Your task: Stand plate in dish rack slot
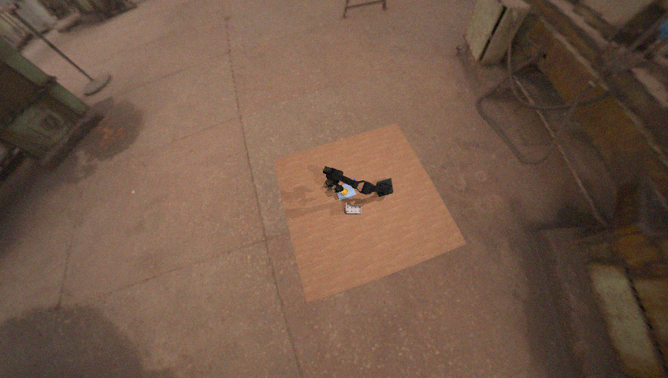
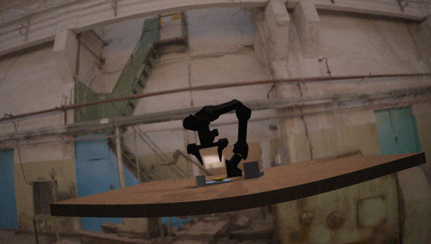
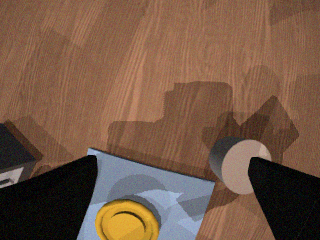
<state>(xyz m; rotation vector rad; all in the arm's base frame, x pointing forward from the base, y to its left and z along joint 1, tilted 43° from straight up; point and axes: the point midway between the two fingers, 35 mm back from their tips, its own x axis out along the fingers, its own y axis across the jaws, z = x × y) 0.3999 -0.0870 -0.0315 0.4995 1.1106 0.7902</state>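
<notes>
Now: the yellow plate 9 cm behind my gripper tip, 8 cm below it and 1 cm to the left of it. The rest, counted from my gripper tip: light blue mat 10 cm behind, 9 cm below, 1 cm to the left; small blue object 20 cm behind, 9 cm below, 5 cm to the right; white cup 7 cm below, 6 cm to the right, 1 cm ahead.
</notes>
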